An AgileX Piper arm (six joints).
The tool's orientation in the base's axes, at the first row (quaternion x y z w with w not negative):
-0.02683, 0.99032, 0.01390, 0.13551
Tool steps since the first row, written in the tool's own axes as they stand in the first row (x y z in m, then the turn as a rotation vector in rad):
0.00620, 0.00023, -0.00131, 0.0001, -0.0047, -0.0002
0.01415, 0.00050, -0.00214, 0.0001, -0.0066, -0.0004
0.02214, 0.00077, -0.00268, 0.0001, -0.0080, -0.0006
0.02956, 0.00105, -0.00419, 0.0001, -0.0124, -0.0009
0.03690, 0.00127, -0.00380, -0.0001, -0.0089, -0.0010
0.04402, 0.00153, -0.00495, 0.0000, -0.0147, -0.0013
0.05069, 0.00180, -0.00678, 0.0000, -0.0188, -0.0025
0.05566, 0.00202, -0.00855, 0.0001, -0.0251, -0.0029
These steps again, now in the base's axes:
-0.00633, -0.00012, -0.00040, 0.0001, -0.0047, 0.0001
-0.01421, -0.00027, -0.00174, 0.0002, -0.0066, 0.0002
-0.02206, -0.00042, -0.00336, 0.0002, -0.0080, 0.0004
-0.02961, -0.00056, -0.00390, 0.0004, -0.0124, 0.0006
-0.03658, -0.00069, -0.00625, 0.0003, -0.0089, 0.0008
-0.04375, -0.00082, -0.00705, 0.0005, -0.0147, 0.0010
-0.05067, -0.00094, -0.00708, 0.0004, -0.0189, 0.0020
-0.05594, -0.00103, -0.00671, 0.0006, -0.0252, 0.0023

